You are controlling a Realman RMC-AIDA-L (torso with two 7-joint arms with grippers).
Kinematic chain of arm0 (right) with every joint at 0, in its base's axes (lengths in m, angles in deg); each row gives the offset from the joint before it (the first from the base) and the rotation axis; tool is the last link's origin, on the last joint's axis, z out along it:
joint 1: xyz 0 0 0.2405 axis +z
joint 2: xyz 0 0 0 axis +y
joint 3: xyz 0 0 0.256 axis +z
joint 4: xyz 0 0 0 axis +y
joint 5: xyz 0 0 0.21 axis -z
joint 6: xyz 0 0 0 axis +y
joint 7: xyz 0 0 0.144 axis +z
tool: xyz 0 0 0
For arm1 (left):
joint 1: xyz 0 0 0.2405 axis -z
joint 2: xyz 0 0 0 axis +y
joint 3: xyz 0 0 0.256 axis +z
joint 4: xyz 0 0 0 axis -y
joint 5: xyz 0 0 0.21 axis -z
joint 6: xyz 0 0 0 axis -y
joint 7: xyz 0 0 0.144 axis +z
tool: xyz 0 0 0
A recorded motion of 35 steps. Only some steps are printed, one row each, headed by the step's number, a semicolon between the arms.
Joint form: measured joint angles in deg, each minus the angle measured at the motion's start. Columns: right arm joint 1, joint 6, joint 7, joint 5, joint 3, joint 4, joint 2; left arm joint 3, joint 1, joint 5, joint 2, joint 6, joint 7, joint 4.
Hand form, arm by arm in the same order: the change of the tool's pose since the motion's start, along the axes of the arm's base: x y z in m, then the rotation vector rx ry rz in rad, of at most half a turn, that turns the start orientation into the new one. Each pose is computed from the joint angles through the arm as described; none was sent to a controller.
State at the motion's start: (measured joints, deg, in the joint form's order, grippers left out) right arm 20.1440 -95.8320 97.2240 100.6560 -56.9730 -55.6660 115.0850; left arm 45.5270 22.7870 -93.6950 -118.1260 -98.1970 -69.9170 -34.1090
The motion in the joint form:
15: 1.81 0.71 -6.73 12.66 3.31 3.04 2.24; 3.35 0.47 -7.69 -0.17 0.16 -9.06 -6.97
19: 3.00 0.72 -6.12 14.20 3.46 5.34 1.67; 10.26 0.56 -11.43 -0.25 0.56 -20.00 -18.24
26: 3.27 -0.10 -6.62 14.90 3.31 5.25 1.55; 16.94 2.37 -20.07 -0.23 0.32 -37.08 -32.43
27: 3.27 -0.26 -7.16 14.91 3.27 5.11 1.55; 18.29 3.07 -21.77 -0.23 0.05 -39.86 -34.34
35: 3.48 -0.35 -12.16 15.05 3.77 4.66 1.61; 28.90 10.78 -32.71 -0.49 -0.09 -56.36 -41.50
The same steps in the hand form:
15: 0.0203 -0.0050 -0.0239 -0.0400 -0.1497 0.0346; 0.0054 0.0007 -0.0051 -0.1580 0.1298 0.0023
19: 0.0240 -0.0041 -0.0269 -0.0740 -0.1622 0.0140; 0.0262 0.0073 -0.0022 -0.2621 0.2722 -0.0201
26: 0.0233 -0.0052 -0.0269 -0.0886 -0.1725 0.0332; 0.0562 0.0173 0.0028 -0.3653 0.4911 0.0229
27: 0.0228 -0.0054 -0.0267 -0.0867 -0.1747 0.0449; 0.0623 0.0187 0.0020 -0.3834 0.5323 0.0284
35: 0.0214 -0.0035 -0.0248 -0.0475 -0.1934 0.1298; 0.1085 0.0314 -0.0175 -0.4566 0.8056 0.0540

